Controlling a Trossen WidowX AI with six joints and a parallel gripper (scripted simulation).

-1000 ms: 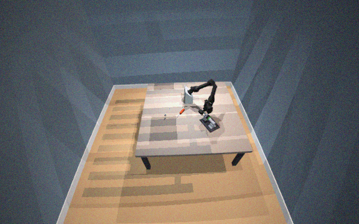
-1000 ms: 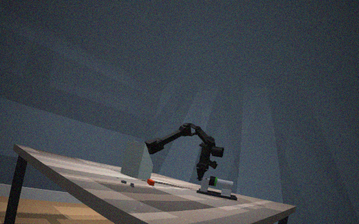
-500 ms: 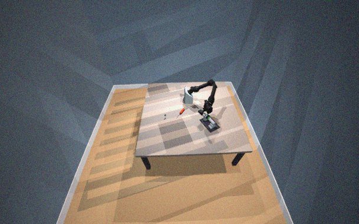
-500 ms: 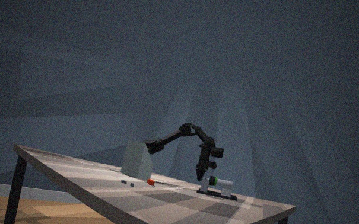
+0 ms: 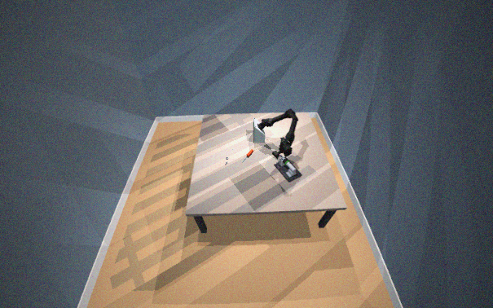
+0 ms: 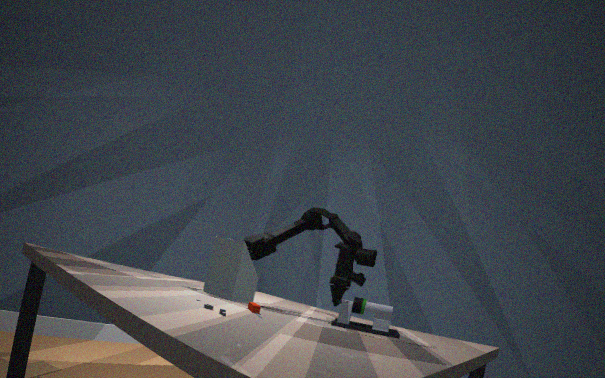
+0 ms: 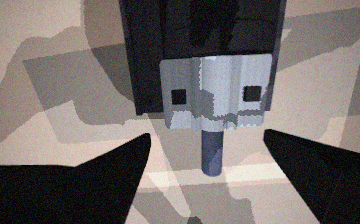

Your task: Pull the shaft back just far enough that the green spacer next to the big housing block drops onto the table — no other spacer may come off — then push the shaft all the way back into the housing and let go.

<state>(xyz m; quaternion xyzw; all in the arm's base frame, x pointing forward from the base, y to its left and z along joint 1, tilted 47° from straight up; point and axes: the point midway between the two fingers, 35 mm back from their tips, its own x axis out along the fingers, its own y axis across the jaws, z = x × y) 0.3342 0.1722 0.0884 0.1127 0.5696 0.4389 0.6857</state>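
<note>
My gripper tip is 60 mm short of the dark blue shaft, 30 mm to the right of it and 20 mm below it. The rest, counted from my gripper tip: green spacer: 80 mm ahead, 40 mm to the left, 20 mm above; then dark spacer: 70 mm ahead, 30 mm to the left, 20 mm above; then red-handled screwdriver: 70 mm behind, 310 mm to the right, 60 mm below.
</note>
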